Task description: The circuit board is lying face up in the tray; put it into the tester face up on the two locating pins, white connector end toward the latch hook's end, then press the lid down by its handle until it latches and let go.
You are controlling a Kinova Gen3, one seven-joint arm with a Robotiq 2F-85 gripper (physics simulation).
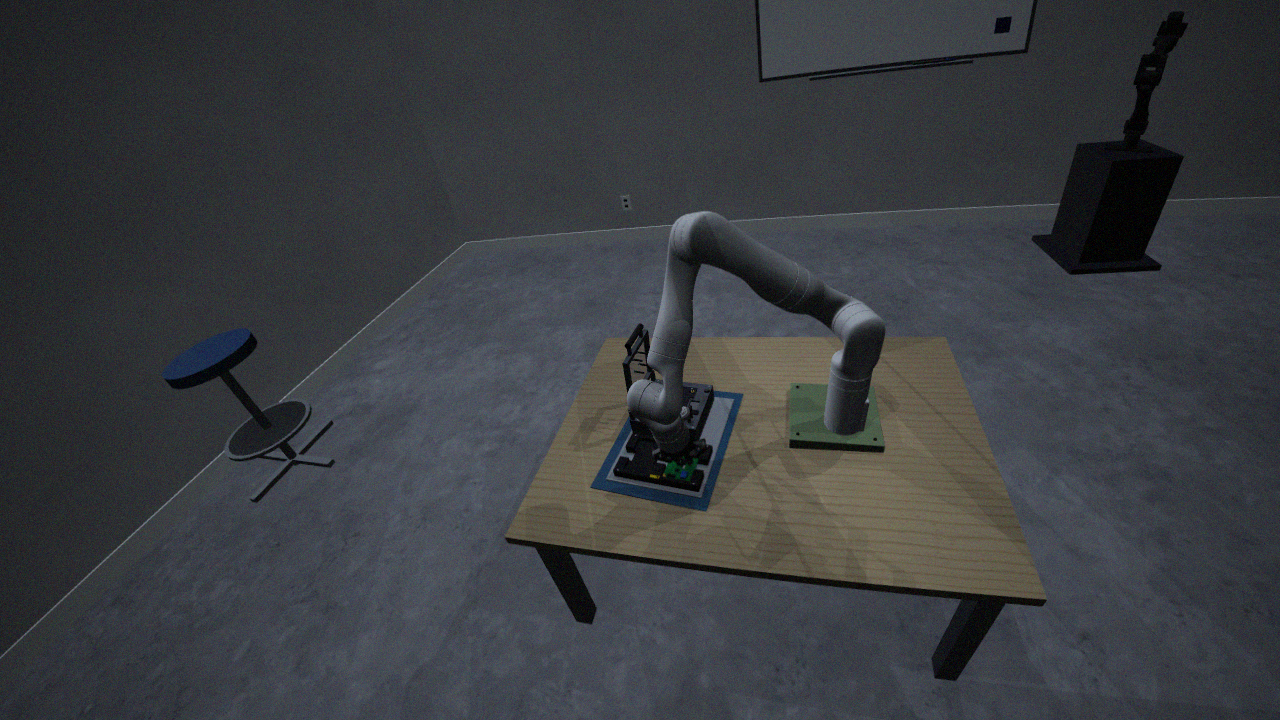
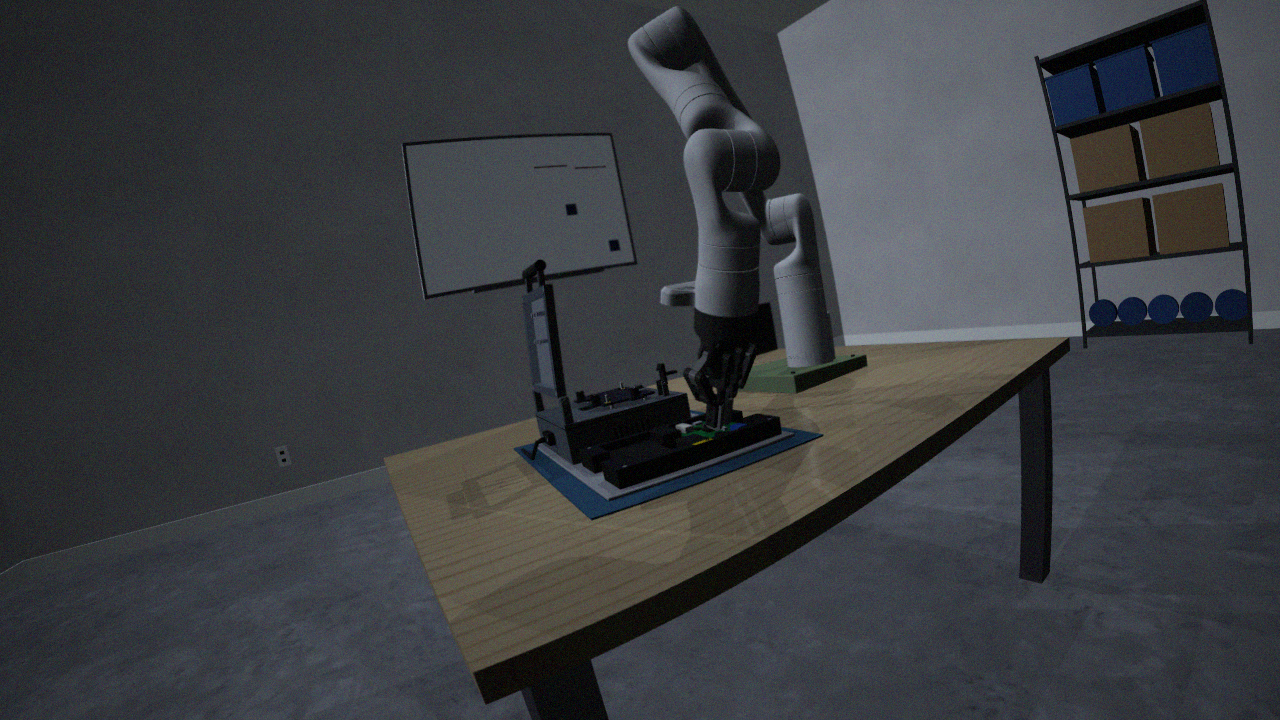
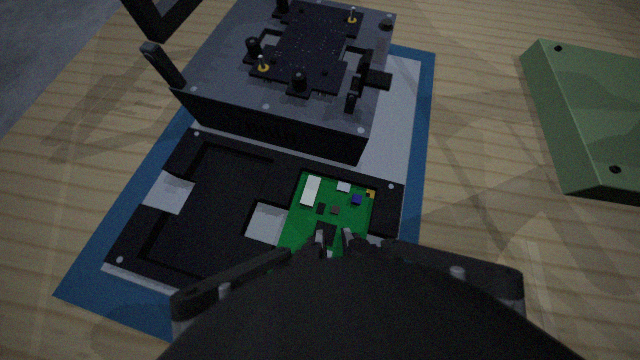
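Pixels of known places: gripper, between the fingertips: (image 1: 685, 462) (image 2: 718, 425) (image 3: 333, 240); arm's base, origin of its link: (image 1: 842, 422) (image 2: 810, 363).
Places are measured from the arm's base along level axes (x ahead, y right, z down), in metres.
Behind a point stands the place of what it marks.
The green circuit board (image 3: 333, 203) @(x 0.387, y -0.101, z 0.006 m) (image 1: 680, 469) @(x 0.397, y -0.153, z 0.006 m) (image 2: 706, 433) @(x 0.409, y -0.135, z 0.006 m) lies face up in the right pocket of the black tray (image 3: 178, 163) @(x 0.535, y -0.079, z -0.002 m), its white connector (image 3: 310, 189) @(x 0.409, y -0.092, z -0.002 m) toward the tester. My gripper (image 3: 333, 240) @(x 0.385, y -0.134, z 0.002 m) (image 2: 719, 417) @(x 0.385, y -0.134, z 0.002 m) is down on the board's near end, fingers closed narrowly around the black chip on the board. The tester (image 3: 268, 116) @(x 0.451, y -0.039, z -0.030 m) (image 2: 626, 416) @(x 0.459, y -0.037, z -0.025 m) stands just behind the tray with its lid (image 2: 542, 340) @(x 0.526, y 0.033, z -0.146 m) (image 1: 636, 350) @(x 0.505, y 0.049, z -0.212 m) raised upright. Its two yellow-ringed locating pins (image 3: 262, 66) @(x 0.460, y 0.001, z -0.046 m) (image 3: 352, 18) @(x 0.384, y 0.080, z -0.046 m) stand bare on the bed. A black latch part (image 3: 378, 80) @(x 0.366, y -0.028, z -0.066 m) sticks out on the tester's right side.
Tray and tester sit on a grey plate over a blue mat (image 3: 89, 286) @(x 0.593, y -0.191, z 0.024 m) (image 1: 720, 447) @(x 0.306, y -0.063, z 0.024 m). The arm's green base plate (image 3: 586, 116) @(x 0.112, y 0.021, z -0.004 m) (image 1: 810, 416) @(x 0.077, y 0.020, z -0.003 m) lies to the right. A stool (image 1: 215, 357) stands off to the left; a shelf rack (image 2: 1060, 179) stands by the far wall.
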